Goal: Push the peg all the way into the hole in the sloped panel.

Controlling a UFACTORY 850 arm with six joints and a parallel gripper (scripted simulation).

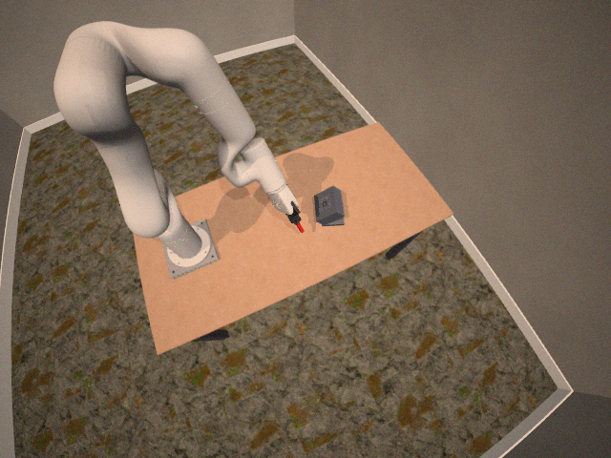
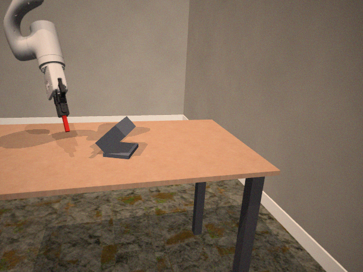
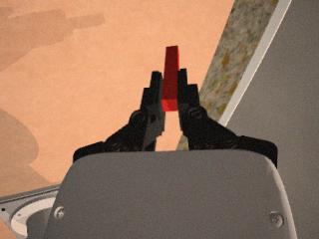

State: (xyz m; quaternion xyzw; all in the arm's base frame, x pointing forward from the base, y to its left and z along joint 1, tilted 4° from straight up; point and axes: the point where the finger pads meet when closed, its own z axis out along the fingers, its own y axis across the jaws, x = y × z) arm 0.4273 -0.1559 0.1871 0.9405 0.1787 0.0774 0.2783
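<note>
Right now the grey base is 20 cm ahead of my hand, 3 cm to the left of it and 17 cm below it. Also, from my hand: red peg 1 cm ahead, 2 cm to the right, 3 cm below.
</note>
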